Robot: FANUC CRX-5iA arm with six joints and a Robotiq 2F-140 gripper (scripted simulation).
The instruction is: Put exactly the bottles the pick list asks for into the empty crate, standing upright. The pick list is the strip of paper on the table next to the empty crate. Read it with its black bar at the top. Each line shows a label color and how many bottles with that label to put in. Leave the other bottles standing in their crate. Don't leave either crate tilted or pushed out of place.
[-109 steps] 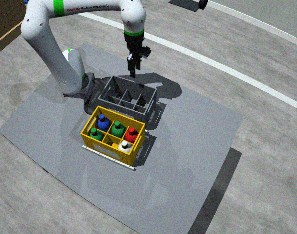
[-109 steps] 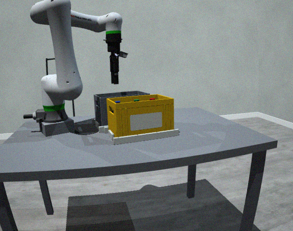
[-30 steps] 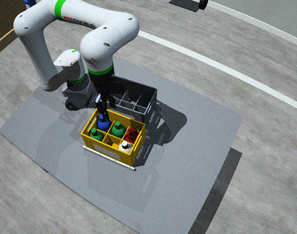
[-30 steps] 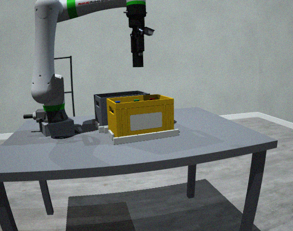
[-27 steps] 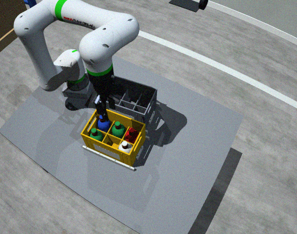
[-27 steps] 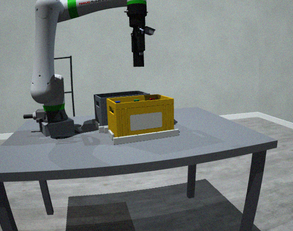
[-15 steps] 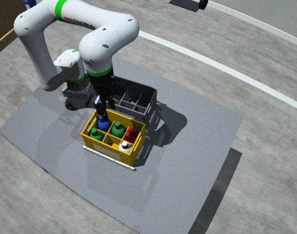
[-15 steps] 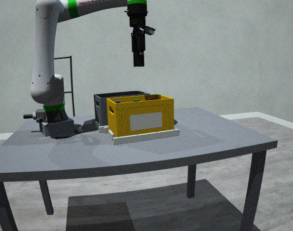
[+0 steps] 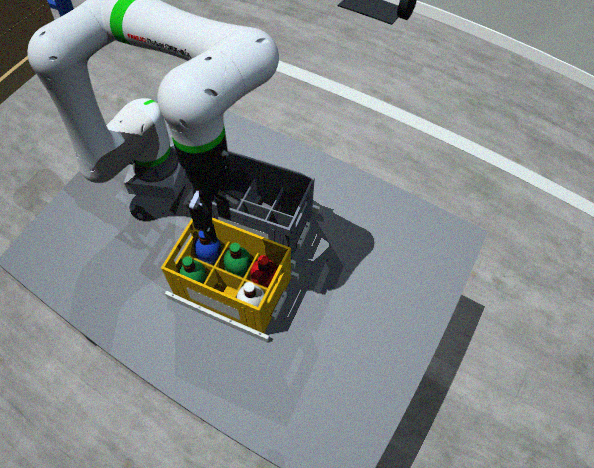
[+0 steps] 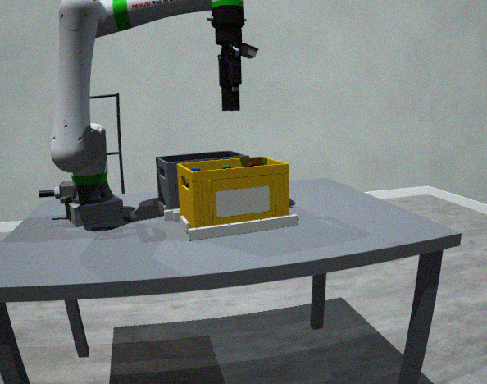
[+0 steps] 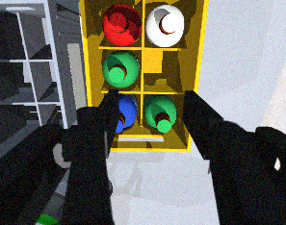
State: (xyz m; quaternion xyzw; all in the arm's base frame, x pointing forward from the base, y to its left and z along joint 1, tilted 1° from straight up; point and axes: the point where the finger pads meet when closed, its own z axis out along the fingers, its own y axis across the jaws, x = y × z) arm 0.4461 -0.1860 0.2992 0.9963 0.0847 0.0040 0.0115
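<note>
The blue bottle lies 270 mm below my hand, 100 mm behind it and 40 mm to the left of it. Also, from my hand: white-labelled bottle (270 mm below, 90 mm ahead, 20 mm to the right); green bottle (270 mm below, 50 mm to the left, 10 mm behind); yellow crate (270 mm below, 10 mm to the left).
</note>
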